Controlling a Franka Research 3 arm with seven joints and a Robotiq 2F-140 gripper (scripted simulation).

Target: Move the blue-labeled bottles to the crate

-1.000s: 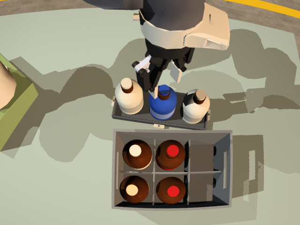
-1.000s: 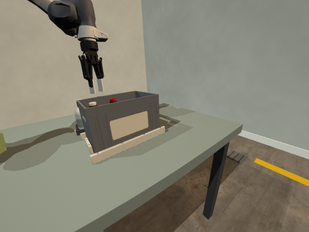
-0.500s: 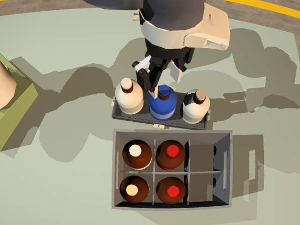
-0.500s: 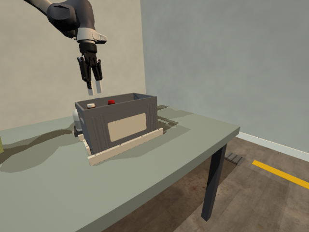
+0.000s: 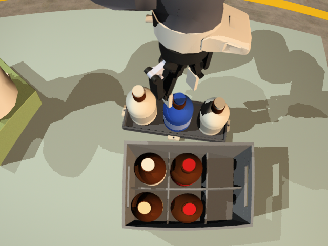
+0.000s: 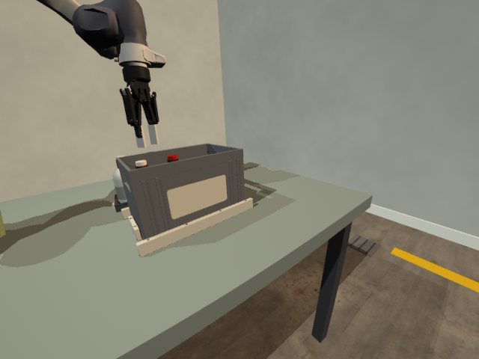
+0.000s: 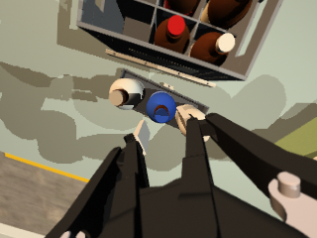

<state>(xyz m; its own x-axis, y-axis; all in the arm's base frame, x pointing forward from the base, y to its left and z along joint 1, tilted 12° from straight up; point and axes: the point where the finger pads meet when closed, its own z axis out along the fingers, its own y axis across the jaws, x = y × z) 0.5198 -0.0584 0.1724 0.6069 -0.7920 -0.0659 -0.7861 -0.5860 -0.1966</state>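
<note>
My hand is 130 mm above the blue-labeled bottle. Also, from my hand: grey crate (30 mm ahead, 190 mm to the right, 130 mm below); cream-labeled bottle (90 mm behind, 20 mm to the left, 130 mm below); dark tray (200 mm below).
</note>
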